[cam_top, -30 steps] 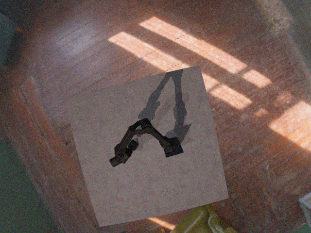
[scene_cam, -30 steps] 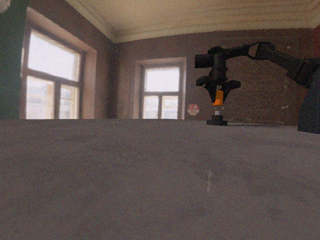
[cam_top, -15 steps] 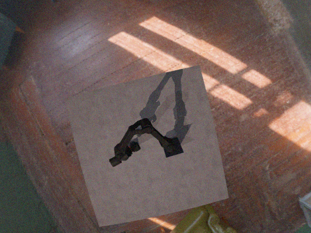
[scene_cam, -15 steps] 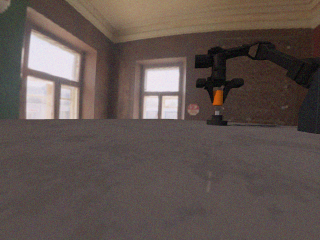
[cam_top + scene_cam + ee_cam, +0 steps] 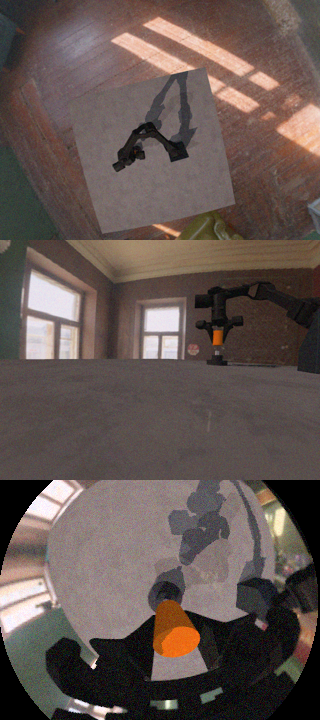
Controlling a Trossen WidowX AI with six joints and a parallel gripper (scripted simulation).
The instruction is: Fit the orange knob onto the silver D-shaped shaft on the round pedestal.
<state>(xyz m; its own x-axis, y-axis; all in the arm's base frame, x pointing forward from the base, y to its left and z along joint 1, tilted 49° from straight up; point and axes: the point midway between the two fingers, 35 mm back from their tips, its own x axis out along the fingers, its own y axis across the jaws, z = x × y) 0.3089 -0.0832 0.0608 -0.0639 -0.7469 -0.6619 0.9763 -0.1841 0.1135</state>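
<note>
Now: gripper tip 30 mm below the orange knob. From my gripper tip the other things lie so: round pedestal 60 mm below.
</note>
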